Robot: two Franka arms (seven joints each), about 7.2 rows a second.
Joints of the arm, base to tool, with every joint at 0 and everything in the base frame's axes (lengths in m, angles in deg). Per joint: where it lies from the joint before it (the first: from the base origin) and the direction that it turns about. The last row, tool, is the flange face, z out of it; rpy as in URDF.
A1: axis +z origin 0 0 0.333
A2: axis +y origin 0 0 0
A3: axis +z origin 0 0 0.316
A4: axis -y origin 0.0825 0 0
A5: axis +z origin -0.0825 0 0.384
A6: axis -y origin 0 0 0
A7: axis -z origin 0.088 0 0
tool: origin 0 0 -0.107 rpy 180 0 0
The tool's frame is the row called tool.
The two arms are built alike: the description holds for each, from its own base.
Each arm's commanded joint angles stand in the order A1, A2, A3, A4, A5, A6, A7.
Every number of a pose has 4 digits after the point.
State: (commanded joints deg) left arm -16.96 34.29 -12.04 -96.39 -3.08 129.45 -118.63; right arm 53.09 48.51 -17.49 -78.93 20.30 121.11 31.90
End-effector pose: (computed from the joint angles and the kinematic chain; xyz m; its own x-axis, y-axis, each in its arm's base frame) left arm 0.5994 -0.3163 0.2587 -0.0684 0.9890 -0.1313 0.9944 0.0568 -0.0896; right arm 0.5531 0.4716 0.2153 0.9950 -0.0391 -0.0918 -0.0407 -0.9990 -0.0159
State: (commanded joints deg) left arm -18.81 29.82 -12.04 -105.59 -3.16 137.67 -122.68; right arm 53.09 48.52 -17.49 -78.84 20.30 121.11 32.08
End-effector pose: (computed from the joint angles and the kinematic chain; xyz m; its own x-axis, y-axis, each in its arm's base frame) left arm 0.5626 -0.3256 0.2538 -0.1032 0.9843 -0.1435 0.9943 0.0984 -0.0401; right arm 0.5533 0.4720 0.2159 0.9950 -0.0418 -0.0908 -0.0435 -0.9989 -0.0165
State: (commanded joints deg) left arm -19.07 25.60 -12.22 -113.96 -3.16 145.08 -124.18; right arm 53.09 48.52 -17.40 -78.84 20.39 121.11 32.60
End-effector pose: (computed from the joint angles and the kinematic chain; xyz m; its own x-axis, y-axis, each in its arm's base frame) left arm 0.5341 -0.3178 0.2513 -0.1165 0.9800 -0.1613 0.9927 0.1198 0.0109; right arm 0.5527 0.4727 0.2157 0.9944 -0.0506 -0.0927 -0.0524 -0.9985 -0.0174
